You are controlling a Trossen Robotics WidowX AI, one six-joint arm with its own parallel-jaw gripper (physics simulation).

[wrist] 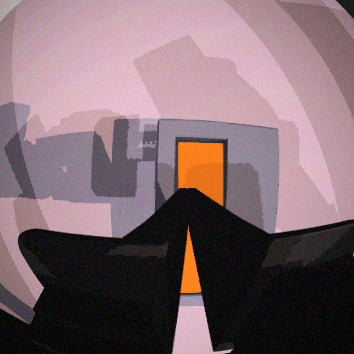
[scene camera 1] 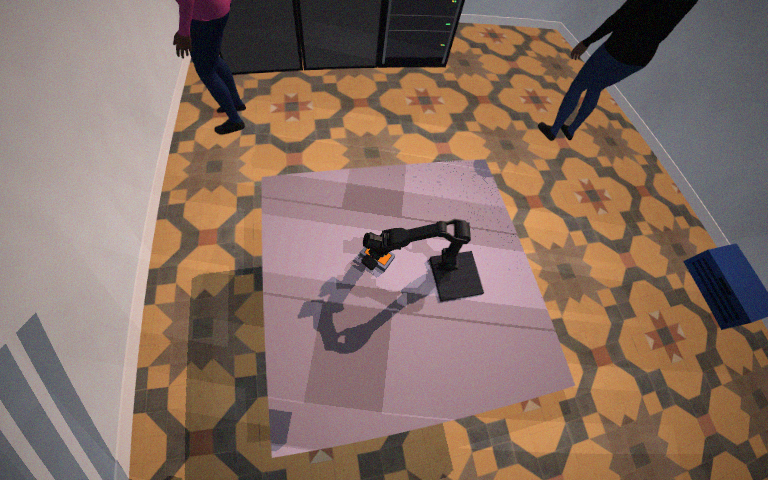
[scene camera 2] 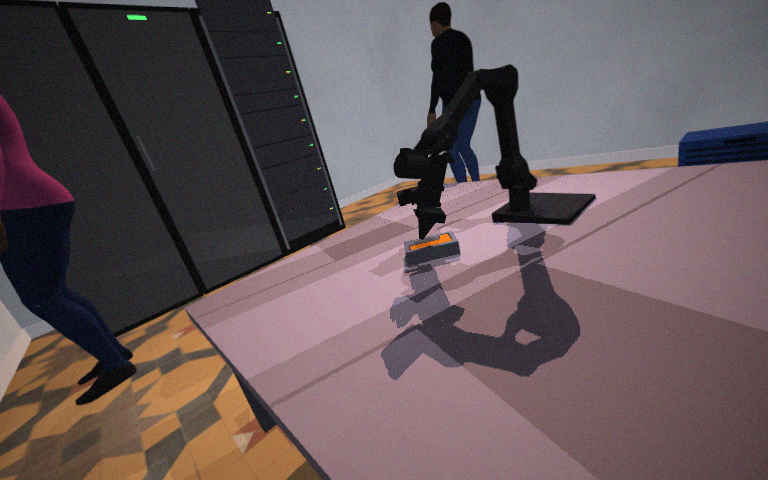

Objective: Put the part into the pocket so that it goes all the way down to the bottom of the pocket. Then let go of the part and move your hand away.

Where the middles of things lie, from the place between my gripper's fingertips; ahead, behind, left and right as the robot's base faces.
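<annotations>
There is the grey pocket block (wrist: 250, 153), and my gripper is 3 cm beyond it and 4 cm above it. As for the orange part (wrist: 199, 164), I find it 4 cm below my hand, 3 cm behind it and 1 cm to the left of it.
</annotations>
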